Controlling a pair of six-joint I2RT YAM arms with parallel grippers.
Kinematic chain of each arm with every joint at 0, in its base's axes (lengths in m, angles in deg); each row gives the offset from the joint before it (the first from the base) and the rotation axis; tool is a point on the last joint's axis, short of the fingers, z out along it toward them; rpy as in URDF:
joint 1: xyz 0 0 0.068 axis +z
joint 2: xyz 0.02 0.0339 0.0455 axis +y
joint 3: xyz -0.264 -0.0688 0 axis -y
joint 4: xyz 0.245 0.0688 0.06 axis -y
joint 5: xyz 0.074 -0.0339 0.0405 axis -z
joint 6: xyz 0.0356 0 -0.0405 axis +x
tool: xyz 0 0 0 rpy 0 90 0
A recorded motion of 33 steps. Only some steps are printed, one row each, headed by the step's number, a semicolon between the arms.
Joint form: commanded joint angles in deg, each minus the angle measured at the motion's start. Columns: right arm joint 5, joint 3, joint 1, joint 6, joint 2, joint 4; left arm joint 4, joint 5, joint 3, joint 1, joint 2, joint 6.
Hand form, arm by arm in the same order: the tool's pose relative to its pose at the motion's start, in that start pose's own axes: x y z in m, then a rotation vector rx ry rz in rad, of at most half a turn. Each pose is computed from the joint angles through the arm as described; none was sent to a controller.
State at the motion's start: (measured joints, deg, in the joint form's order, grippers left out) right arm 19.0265 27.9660 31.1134 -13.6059 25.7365 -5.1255; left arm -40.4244 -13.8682 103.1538 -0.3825 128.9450 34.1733
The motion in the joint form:
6: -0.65 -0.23 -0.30 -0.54 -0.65 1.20; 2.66 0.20 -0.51 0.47 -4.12 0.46
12: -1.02 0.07 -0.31 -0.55 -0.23 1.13; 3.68 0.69 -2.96 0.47 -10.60 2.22
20: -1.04 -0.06 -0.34 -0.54 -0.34 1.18; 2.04 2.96 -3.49 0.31 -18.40 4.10
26: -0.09 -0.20 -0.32 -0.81 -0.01 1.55; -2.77 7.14 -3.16 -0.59 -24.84 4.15
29: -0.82 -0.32 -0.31 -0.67 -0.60 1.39; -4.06 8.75 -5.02 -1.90 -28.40 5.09
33: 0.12 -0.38 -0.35 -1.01 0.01 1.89; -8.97 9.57 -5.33 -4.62 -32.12 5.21
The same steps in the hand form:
6: -0.0018 -0.0013 -0.0015 0.0005 -0.0274 -0.0002; -0.0033 0.0154 -0.0286 -0.0593 -0.0861 -0.0251
12: -0.0028 -0.0010 -0.0007 -0.0064 -0.0259 -0.0015; 0.0009 0.0241 -0.0688 -0.1035 -0.1600 -0.0145
20: -0.0023 -0.0010 -0.0008 -0.0061 -0.0263 -0.0011; 0.0073 0.0333 -0.1259 -0.1311 -0.2609 0.0031
26: -0.0015 -0.0010 0.0004 0.0093 -0.0207 -0.0062; 0.0169 0.0302 -0.1753 -0.0889 -0.3396 0.0212
29: -0.0015 -0.0011 -0.0013 -0.0020 -0.0289 -0.0022; 0.0229 0.0197 -0.1943 -0.0659 -0.3720 0.0596
33: -0.0010 -0.0010 0.0007 0.0140 -0.0219 -0.0088; 0.0292 0.0020 -0.2211 -0.0229 -0.3804 0.1081

